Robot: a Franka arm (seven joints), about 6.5 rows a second.
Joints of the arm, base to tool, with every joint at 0 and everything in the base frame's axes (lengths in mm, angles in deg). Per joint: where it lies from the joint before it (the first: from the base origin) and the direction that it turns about. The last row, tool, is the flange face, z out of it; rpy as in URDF.
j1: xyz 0 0 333 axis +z
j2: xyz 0 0 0 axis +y
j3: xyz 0 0 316 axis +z
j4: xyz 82.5 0 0 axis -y
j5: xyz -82.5 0 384 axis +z
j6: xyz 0 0 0 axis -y
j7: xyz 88 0 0 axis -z
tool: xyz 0 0 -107 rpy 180 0 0
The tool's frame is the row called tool.
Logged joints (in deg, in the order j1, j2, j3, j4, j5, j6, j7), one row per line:
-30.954 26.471 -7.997 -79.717 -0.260 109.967 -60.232
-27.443 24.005 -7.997 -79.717 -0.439 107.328 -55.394
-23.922 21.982 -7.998 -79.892 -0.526 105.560 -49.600
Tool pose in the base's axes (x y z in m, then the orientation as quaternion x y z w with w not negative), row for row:
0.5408 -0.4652 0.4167 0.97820 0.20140 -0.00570 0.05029
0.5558 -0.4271 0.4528 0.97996 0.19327 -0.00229 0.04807
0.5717 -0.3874 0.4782 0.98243 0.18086 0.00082 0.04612
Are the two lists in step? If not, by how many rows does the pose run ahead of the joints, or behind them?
The pose runs 1 row behind the joints: the pose in row i belongs to the joints in row i - 1.
